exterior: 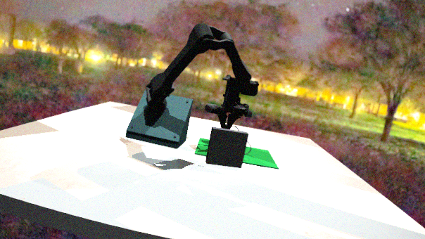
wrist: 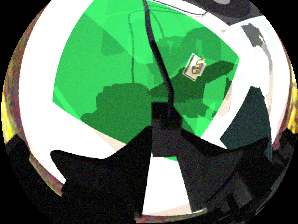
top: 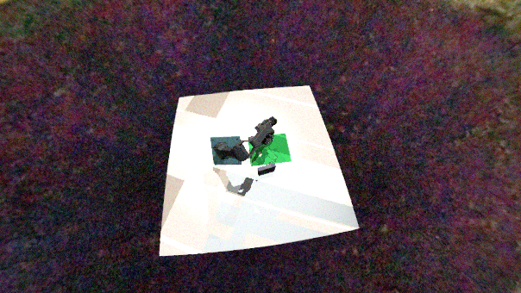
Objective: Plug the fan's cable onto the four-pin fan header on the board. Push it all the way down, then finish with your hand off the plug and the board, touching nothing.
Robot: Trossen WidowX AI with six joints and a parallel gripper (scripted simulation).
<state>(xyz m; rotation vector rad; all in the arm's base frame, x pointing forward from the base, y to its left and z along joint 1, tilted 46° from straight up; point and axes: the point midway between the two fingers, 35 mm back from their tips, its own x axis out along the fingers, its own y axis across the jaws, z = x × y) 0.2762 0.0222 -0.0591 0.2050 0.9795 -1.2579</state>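
The green board is 80 mm below my gripper tip, 60 mm ahead of it and 30 mm to the right of it. From my gripper tip the other things lie so: black fan 210 mm to the right, 20 mm ahead, 10 mm below; then dark plug 10 mm to the right, 10 mm above.
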